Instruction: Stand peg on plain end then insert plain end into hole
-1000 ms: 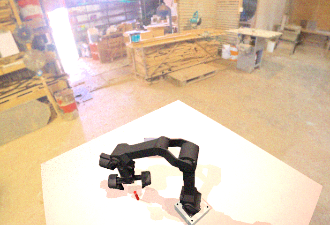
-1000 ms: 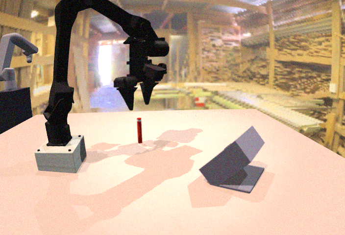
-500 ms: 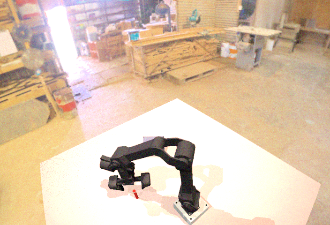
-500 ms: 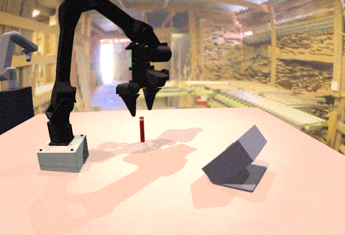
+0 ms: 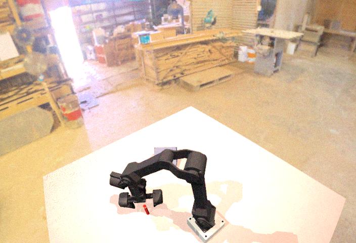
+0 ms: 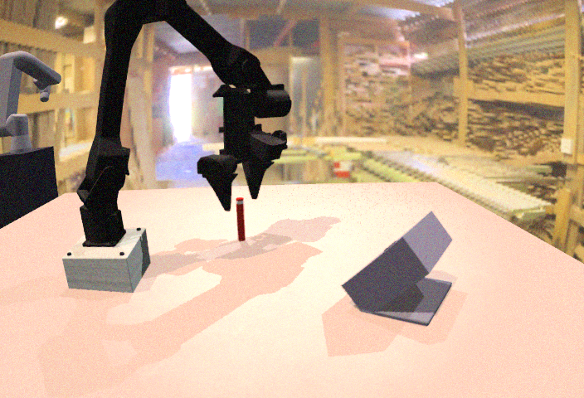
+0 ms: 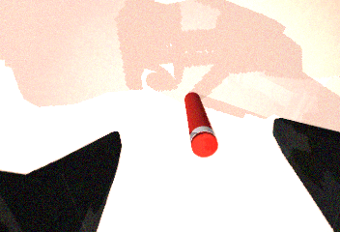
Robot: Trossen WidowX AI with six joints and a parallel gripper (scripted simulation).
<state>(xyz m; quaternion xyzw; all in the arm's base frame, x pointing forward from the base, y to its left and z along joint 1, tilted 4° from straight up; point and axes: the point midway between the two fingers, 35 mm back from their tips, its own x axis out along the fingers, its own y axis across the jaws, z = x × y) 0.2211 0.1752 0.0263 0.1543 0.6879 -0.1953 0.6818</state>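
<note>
Now: gripper tip 1 cm above the red peg. From my gripper tip the other things lie so: grey sloped panel 23 cm ahead, 26 cm to the right, 2 cm below.
</note>
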